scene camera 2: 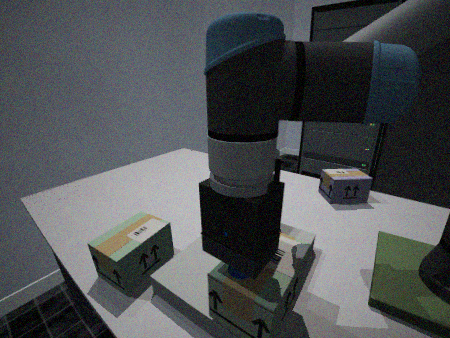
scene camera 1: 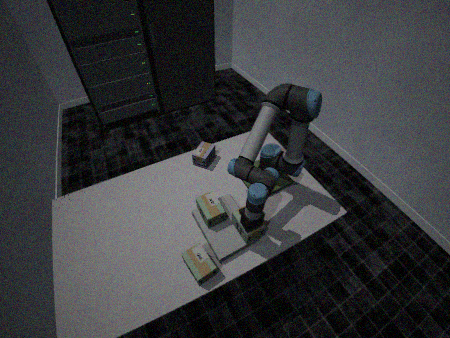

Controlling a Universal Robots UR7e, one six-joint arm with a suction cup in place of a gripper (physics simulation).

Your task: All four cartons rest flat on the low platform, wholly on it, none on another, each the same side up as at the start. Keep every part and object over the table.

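Frame: origin at the arm's base, x up, y left, z back, level; millimetres.
Seen in the pictures: hand at its tool point: (scene camera 2: 239,275).
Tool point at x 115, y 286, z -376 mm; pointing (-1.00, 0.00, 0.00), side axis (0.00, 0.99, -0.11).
Note:
Pixels of each thing's middle, then the offset from my tool point to it. Level surfaces: height alone.
- green carton with an orange band, body centre: (scene camera 2: 261,279) (scene camera 1: 247,223) dx -36, dy -40, dz +20 mm
- low grey platform at the middle of its body: (scene camera 2: 242,262) (scene camera 1: 224,225) dx -115, dy -132, dz -61 mm
- second green carton at the middle of its body: (scene camera 1: 210,209) dx -43, dy -221, dz -92 mm
- third green carton at the middle of its body: (scene camera 2: 134,249) (scene camera 1: 199,264) dx -91, dy -12, dz -282 mm
- purple carton at the middle of its body: (scene camera 2: 344,185) (scene camera 1: 204,154) dx -91, dy -647, dz +108 mm
- white table at its surface level: dx -138 mm
My suction gripper (scene camera 1: 252,226) (scene camera 2: 239,274) is pressed to the top of a green carton with an orange band (scene camera 1: 254,234) (scene camera 2: 240,307), at the right side of the low grey platform (scene camera 1: 225,242) (scene camera 2: 177,275). I cannot tell whether this upright carton touches the platform. A second green carton (scene camera 1: 211,209) rests on the platform's far left part; in scene camera 2 the gripper hides it. A third green carton (scene camera 1: 200,262) (scene camera 2: 132,255) lies flat on the table, beside the platform and apart from it. A purple carton (scene camera 1: 204,156) (scene camera 2: 347,190) stands on the table near the back edge.
The arm's base stands on a green plate (scene camera 1: 284,183) (scene camera 2: 400,265) behind the platform. The white table (scene camera 1: 110,240) (scene camera 2: 180,175) has its near edge close to the third green carton. Dark server cabinets (scene camera 1: 182,55) stand beyond the table.

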